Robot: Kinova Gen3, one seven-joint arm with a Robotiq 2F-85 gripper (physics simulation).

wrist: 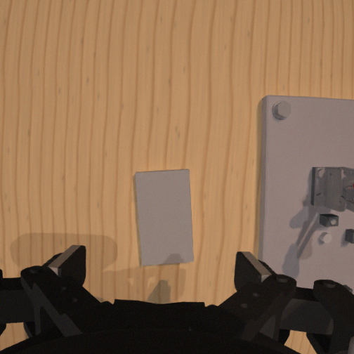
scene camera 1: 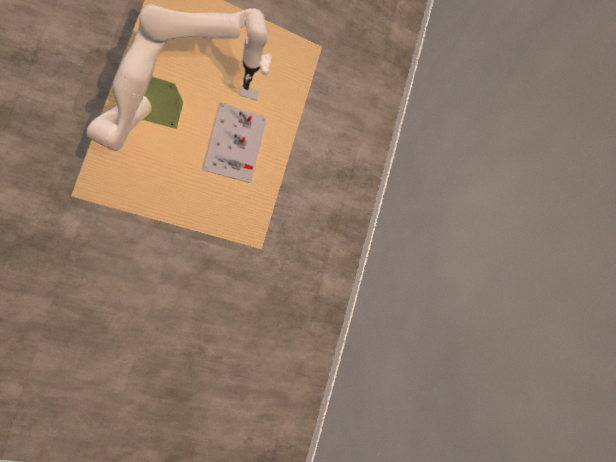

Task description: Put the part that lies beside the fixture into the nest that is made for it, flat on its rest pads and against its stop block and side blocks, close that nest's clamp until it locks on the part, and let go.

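Pixels of known places: arm's base, origin of the base link: [scene camera 1: 140, 104].
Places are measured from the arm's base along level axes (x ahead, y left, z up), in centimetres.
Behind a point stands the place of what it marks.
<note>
The part, a flat grey rectangular block [scene camera 1: 250, 94] @[x 41.0, y 28.1, z -4.9 cm] [wrist: 164, 215], lies on the table beside the short edge of the fixture. My gripper [scene camera 1: 246, 88] @[x 39.8, y 29.1, z 5.2 cm] [wrist: 160, 265] is open and empty above the part, whose near end is between the widely spread fingers in the wrist view. The fixture is a grey plate [scene camera 1: 254, 150] @[x 52.5, y 1.9, z -4.4 cm] [wrist: 300, 135] with three red-handled clamps: the nearest [scene camera 1: 245, 120] @[x 43.5, y 12.4, z -0.2 cm] [wrist: 332, 187], a middle one [scene camera 1: 240, 141] @[x 46.1, y 1.4, z 2.3 cm] and a far one [scene camera 1: 235, 164] @[x 47.0, y -9.2, z 1.1 cm]. Small dark blocks [wrist: 329, 220] and a light round pad [wrist: 326, 238] stand by the nearest clamp. Nest details are too small in the scene view.
The wooden table [scene camera 1: 165, 185] @[x 20.3, y -29.8, z -5.9 cm] [wrist: 100, 125] carries everything. The arm's base stands on a green plate [scene camera 1: 167, 105] @[x 11.2, y 3.5, z 2.2 cm] at the left. A bolt head [wrist: 282, 110] stands up at the fixture plate's corner. The upright clamp parts rise above the fixture plate.
</note>
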